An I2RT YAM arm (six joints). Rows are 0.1 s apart.
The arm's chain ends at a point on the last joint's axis. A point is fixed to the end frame.
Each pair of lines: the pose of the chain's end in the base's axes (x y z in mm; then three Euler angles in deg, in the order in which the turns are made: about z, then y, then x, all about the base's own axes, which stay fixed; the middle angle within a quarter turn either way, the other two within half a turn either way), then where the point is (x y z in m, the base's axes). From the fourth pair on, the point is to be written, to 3 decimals.
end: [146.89 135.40 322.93 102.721 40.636 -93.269]
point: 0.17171 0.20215 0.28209
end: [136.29 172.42 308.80 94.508 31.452 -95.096]
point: 0.15452 0.23772 0.26251
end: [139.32 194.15 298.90 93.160 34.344 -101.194]
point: 0.16180 0.25255 0.24577
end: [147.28 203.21 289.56 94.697 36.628 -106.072]
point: 0.172 0.257 0.232
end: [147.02 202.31 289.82 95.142 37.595 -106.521]
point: 0.172 0.255 0.232
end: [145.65 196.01 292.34 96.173 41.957 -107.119]
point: 0.175 0.247 0.235
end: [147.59 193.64 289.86 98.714 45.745 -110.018]
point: 0.180 0.241 0.231
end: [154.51 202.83 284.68 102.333 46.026 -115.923]
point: 0.186 0.246 0.222
